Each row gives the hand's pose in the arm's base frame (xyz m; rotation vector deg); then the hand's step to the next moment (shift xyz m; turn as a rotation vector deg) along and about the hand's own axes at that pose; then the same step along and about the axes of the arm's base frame.
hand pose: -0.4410 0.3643 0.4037 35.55 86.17 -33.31
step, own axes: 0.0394 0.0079 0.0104 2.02 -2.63 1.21
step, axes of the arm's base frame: 0.0127 -0.0004 -0.0395 -0.97 -2.67 -2.09
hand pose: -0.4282 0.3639 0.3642 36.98 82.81 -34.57
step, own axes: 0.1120 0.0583 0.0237 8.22 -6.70 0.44
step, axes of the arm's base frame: 0.0628 0.0247 -0.1093 -4.18 -4.88 -8.45
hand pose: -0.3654 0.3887 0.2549 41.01 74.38 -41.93
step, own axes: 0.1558 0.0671 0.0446 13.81 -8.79 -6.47
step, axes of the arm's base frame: 0.0987 -0.0082 -0.1447 -9.17 -0.93 -15.00
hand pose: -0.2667 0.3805 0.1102 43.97 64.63 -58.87
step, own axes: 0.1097 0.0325 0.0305 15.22 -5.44 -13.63
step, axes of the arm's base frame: 0.0511 -0.0440 -0.0973 -8.39 6.33 -18.34
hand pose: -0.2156 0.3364 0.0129 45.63 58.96 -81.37
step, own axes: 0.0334 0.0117 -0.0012 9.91 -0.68 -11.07
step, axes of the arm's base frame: 0.0075 -0.0116 -0.0326 -2.83 6.24 -13.20
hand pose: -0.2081 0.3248 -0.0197 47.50 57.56 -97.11
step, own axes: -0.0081 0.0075 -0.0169 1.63 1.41 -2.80
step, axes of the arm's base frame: 0.0109 0.0169 -0.0021 1.05 1.61 -2.97
